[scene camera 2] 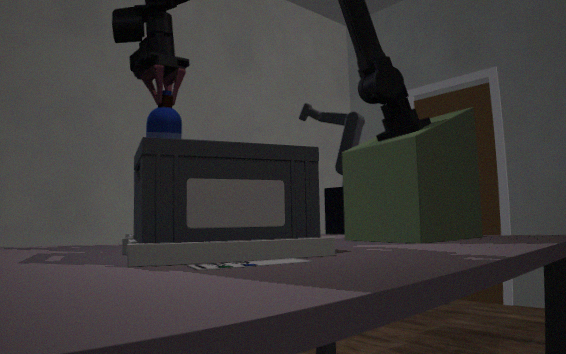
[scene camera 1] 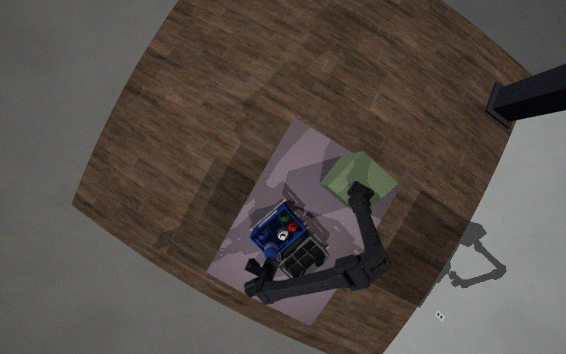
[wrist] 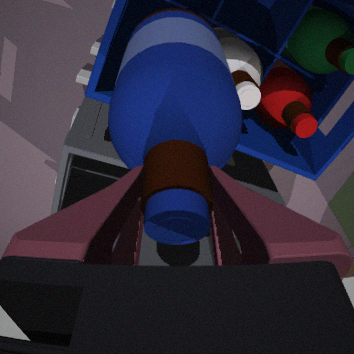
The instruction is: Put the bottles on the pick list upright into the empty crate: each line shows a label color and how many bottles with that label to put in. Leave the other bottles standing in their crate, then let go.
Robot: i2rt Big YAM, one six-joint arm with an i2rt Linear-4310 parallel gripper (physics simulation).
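Where they show: gripper, fingertip midpoint: (scene camera 2: 165,105) (scene camera 1: 272,259) (wrist: 175,176); arm's base, origin of the base link: (scene camera 2: 404,132) (scene camera 1: 360,192).
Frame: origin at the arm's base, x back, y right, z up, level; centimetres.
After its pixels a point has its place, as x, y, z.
My gripper (scene camera 1: 271,259) @(-51.6, 25.8, 3.4) (scene camera 2: 166,101) @(-51.6, 25.8, 3.4) (wrist: 175,176) @(-51.6, 25.8, 3.4) is shut on the brown neck of a blue bottle (scene camera 1: 270,250) @(-48.7, 28.6, 1.1) (scene camera 2: 164,122) @(-53.1, 23.4, -1.1) (wrist: 175,100) @(-51.8, 29.1, 2.2). The bottle hangs roughly upright; in scene camera 2 its lower part is hidden behind the grey crate (scene camera 1: 320,247) @(-38.5, 1.6, -9.4) (scene camera 2: 162,200) @(-64.7, 0.7, -18.1) (wrist: 90,125) @(-59.2, 18.5, -14.1). No bottle shows in the grey crate's visible compartments. The blue crate (scene camera 1: 295,213) @(-29.4, 21.7, -23.9) (wrist: 297,162) @(-35.4, 16.0, -10.7) beside it holds a white bottle (scene camera 1: 282,234) @(-42.1, 24.7, -12.4) (wrist: 242,60) @(-43.2, 26.1, -14.7), a red bottle (scene camera 1: 292,227) @(-35.2, 21.8, -10.7) (wrist: 285,95) @(-37.4, 22.6, -14.6) and a green bottle (scene camera 1: 284,216) @(-31.5, 28.9, -10.8) (wrist: 317,42) @(-35.2, 29.0, -14.7). The pick list (scene camera 2: 280,261) @(-51.8, -9.0, -26.8) is unreadable.
The arm's base stands on a green block (scene camera 1: 340,175) @(2.9, 14.0, 0.0) (scene camera 2: 380,195) @(-8.0, 2.8, -15.9) to the right of the crates. A pale low strip (scene camera 2: 225,251) @(-57.0, -3.3, -25.3) runs along the foot of the grey crate. The forearm (scene camera 1: 310,286) @(-37.5, 17.2, 40.5) passes close beside the grey crate. A table edge (scene camera 2: 400,295) @(-59.6, -32.3, -27.7) shows at the front.
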